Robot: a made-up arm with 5 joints. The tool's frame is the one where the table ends.
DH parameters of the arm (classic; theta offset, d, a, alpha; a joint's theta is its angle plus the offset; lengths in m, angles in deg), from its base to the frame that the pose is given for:
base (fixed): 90 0.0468 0 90
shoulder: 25.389 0 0.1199 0
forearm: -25.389 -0.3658 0.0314 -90
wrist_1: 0 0.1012 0.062 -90
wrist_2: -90 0.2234 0.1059 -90
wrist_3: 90 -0.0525 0.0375 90
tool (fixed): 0 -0.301 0 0
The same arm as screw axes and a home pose.
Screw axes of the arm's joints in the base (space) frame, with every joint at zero. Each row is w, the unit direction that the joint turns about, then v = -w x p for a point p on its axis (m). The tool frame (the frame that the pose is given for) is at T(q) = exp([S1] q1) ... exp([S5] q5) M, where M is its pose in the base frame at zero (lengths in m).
S1: w 1 0 0 v 0 0.0468 0
S2: w 1 0 0 v 0 0.0982 -0.1083
S3: w 0 0 1 v 0.1397 0.3658 0
S4: w -1 0 0 v 0 -0.1994 0.2017
S5: w 0 1 0 v -0.3053 0 -0.5892
M =
1 0 0 -0.5517
0 1 0 0.1492
0 0 1 0.0043
0 0 0 1

